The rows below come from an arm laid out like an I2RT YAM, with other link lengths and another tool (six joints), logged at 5 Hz.
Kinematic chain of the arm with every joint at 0, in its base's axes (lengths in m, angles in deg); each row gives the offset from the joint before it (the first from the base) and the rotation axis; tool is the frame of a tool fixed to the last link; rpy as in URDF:
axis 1: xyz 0 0 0.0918 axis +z
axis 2: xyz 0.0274 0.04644 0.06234 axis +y
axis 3: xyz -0.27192 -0.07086 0 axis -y
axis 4: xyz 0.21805 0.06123 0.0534 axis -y
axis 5: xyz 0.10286 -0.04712 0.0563 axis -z
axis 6: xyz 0.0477 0 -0.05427 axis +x
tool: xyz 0.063 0.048 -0.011 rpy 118.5 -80.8 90
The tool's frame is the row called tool.
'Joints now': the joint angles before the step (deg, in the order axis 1, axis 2, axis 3, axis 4, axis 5, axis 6). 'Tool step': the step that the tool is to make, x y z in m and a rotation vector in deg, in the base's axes. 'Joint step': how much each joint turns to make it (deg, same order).
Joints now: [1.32 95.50 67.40 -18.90 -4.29 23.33]
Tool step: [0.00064 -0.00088 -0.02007 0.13 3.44 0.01]
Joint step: [-0.19 2.65 0.00 -0.79 -0.29 -0.02]
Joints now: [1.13 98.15 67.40 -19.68 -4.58 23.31]
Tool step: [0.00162 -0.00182 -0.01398 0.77 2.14 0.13]
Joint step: [-0.51 2.18 0.04 0.02 -1.02 0.00]
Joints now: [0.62 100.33 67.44 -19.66 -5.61 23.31]
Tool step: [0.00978 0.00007 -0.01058 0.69 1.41 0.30]
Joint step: [-0.22 3.39 2.12 -0.13 -0.87 0.01]
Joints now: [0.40 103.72 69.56 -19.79 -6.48 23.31]
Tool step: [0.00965 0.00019 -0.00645 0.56 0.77 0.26]
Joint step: [-0.15 2.80 2.29 -0.26 -0.70 0.00]
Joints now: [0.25 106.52 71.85 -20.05 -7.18 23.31]
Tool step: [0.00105 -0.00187 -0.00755 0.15 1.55 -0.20]
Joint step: [-0.28 1.38 0.72 -0.90 -0.17 0.02]
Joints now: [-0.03 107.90 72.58 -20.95 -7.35 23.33]
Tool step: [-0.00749 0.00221 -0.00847 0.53 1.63 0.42]
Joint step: [0.15 0.00 -1.55 -0.07 -0.59 0.06]
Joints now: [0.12 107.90 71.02 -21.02 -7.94 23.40]
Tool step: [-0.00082 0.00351 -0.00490 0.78 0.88 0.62]
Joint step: [0.26 0.80 0.02 -0.08 -0.85 0.11]
